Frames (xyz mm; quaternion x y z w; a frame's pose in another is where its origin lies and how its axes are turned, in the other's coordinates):
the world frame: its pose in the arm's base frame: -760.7 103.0 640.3 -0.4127 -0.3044 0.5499 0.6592
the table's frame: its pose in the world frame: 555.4 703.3 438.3 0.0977 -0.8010 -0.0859 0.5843
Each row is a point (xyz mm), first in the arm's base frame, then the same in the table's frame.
Working: the arm's base frame: its pose in the table's frame: -1031.9 -819.4 856.6 -0.2899 0.6877 -0.6250 0.2289

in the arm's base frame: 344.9 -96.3 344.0
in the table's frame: -1038.8 -1310.6 929.4
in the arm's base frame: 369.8 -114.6 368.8
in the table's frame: -1038.1 -1346.6 945.9
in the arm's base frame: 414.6 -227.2 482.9
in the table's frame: -980.7 -1465.9 1046.8
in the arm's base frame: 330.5 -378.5 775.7
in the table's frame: -704.2 -1628.8 1159.6
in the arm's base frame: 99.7 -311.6 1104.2
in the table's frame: -321.5 -1706.1 1044.8
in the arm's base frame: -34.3 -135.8 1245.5
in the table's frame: -148.1 -1708.2 847.9
